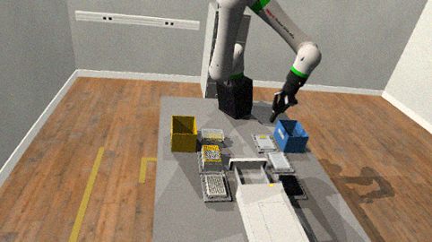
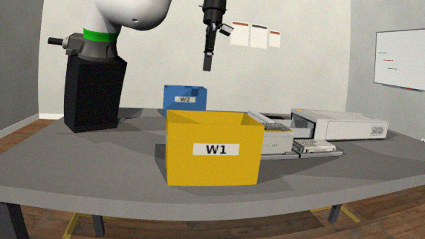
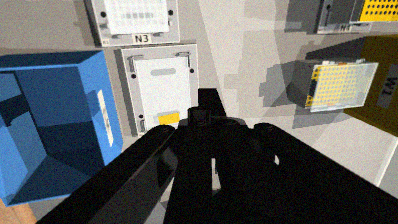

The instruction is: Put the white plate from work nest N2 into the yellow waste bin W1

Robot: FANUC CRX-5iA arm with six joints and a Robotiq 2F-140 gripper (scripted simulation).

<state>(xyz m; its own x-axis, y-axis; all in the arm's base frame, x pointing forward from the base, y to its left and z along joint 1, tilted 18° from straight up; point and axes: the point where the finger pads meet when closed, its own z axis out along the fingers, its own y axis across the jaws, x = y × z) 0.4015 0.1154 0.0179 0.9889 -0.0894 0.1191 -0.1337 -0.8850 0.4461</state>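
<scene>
My gripper is now 350 mm to the left of the white plate, 260 mm short of it and 210 mm above it. The rest, counted from my hand: black plate (290 mm ahead, 210 mm below, 20 mm to the left); blue bin W2 (190 mm below, 180 mm to the left, 50 mm behind); pale plate (210 mm below, 120 mm ahead, 40 mm to the left).
</scene>
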